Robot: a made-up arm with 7 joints.
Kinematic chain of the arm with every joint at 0, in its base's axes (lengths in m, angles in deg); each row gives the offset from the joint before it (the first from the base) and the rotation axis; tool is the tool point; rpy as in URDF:
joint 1: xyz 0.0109 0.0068 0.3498 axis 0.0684 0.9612 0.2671
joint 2: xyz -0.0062 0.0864 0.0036 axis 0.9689 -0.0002 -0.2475
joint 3: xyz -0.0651 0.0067 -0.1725 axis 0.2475 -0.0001 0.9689
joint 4: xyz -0.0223 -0.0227 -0.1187 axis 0.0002 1 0
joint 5: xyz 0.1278 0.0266 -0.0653 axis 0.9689 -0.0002 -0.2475
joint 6: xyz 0.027 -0.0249 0.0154 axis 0.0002 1 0
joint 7: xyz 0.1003 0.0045 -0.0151 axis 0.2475 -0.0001 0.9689
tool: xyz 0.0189 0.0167 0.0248 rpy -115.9 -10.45 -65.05
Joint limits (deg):
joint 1: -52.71..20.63
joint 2: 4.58..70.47
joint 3: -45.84..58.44
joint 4: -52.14..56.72
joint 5: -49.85..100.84
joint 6: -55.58..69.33
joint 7: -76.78..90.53
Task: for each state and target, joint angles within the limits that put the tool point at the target. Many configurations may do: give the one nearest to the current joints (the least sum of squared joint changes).
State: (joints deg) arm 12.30 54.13 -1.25 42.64 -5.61 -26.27 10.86
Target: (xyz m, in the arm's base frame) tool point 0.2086 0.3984 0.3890
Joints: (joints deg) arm -11.09 70.47 28.15 14.68 -15.89 -38.02 10.41
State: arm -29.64 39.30 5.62 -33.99 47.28 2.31 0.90
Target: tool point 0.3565 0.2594 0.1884
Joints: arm -28.54 39.75 6.99 -1.10 50.98 12.27 -1.96
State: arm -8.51 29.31 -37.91 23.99 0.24 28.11 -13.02
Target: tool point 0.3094 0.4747 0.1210
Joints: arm -28.52 65.14 -21.44 34.56 1.10 32.01 -12.90
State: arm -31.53 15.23 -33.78 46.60 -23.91 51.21 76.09
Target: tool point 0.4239 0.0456 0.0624
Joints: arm -51.11 16.54 -28.44 27.68 -24.48 45.15 77.69
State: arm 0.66 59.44 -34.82 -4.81 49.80 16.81 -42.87
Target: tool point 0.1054 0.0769 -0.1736
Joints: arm -11.23 18.93 -45.84 31.76 53.38 20.72 -47.39
